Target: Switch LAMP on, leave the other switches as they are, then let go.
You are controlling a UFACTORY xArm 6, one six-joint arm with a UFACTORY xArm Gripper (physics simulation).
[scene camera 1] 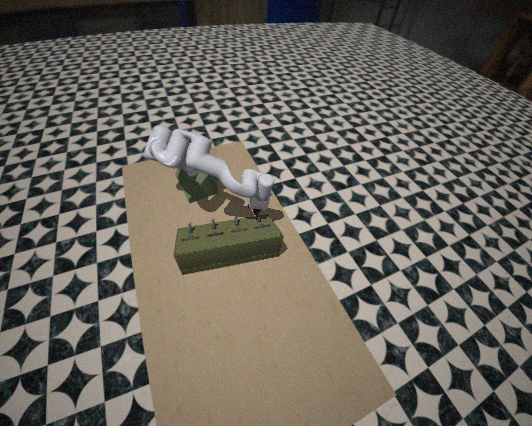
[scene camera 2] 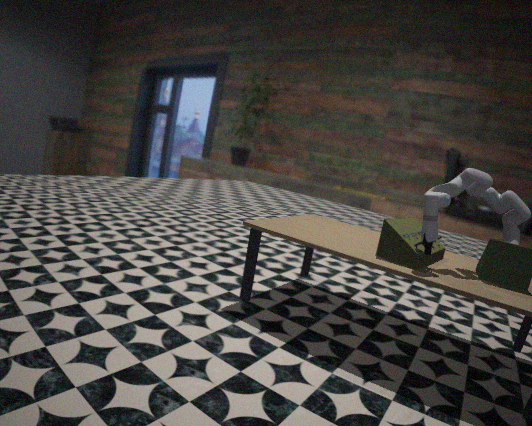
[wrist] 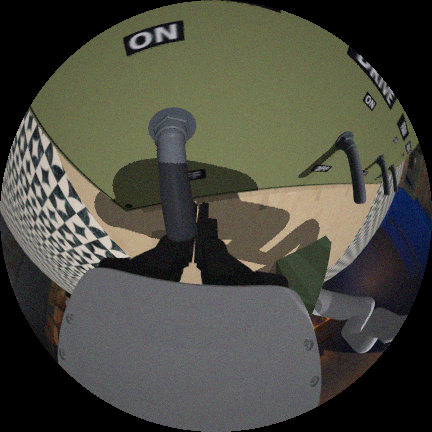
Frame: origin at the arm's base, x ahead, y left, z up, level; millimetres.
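Where they show: gripper, fingertip midpoint: (scene camera 1: 255, 213) (scene camera 2: 427, 254) (wrist: 197, 216); arm's base, link origin: (scene camera 2: 509, 256) (wrist: 308, 298).
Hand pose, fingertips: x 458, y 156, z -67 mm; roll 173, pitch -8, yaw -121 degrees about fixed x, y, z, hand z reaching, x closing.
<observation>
Each offset is from my fingertips to the top centre of the thing. "*": to the spot under its first point. Level surfaces: height alone.
The green switch box (scene camera 1: 228, 251) (scene camera 2: 394, 242) (wrist: 260, 90) has a sloped face with several grey levers. The LAMP lever {54 mm ahead, 16 mm right, 59 mm up} (scene camera 1: 259, 219) (wrist: 175, 185) is the end one, closest to my gripper; it leans toward its partly hidden OFF label {* 35 mm ahead, 19 mm right, 4 mm up} (wrist: 197, 174), away from its ON label (wrist: 154, 38). My gripper (scene camera 1: 257, 214) (scene camera 2: 426, 247) (wrist: 197, 216) is shut and empty. Its fingertips are low, on the OFF side beside the LAMP lever, which partly covers one finger in the wrist view. Contact is unclear. The DRIVE lever {13 mm ahead, 130 mm right, 59 mm up} (scene camera 1: 237, 221) (wrist: 356, 170) also leans toward OFF.
Two farther levers stand beyond DRIVE, one {27 mm back, 243 mm right, 59 mm up} (scene camera 1: 214, 224) (wrist: 384, 175) and the end one {* 59 mm back, 356 mm right, 42 mm up} (scene camera 1: 190, 228). The box stands on a wooden table top {74 mm down} (scene camera 1: 240, 320) (scene camera 2: 310, 227). A green block (scene camera 1: 197, 186) (scene camera 2: 505, 265) (wrist: 307, 270) stands near the arm's base.
</observation>
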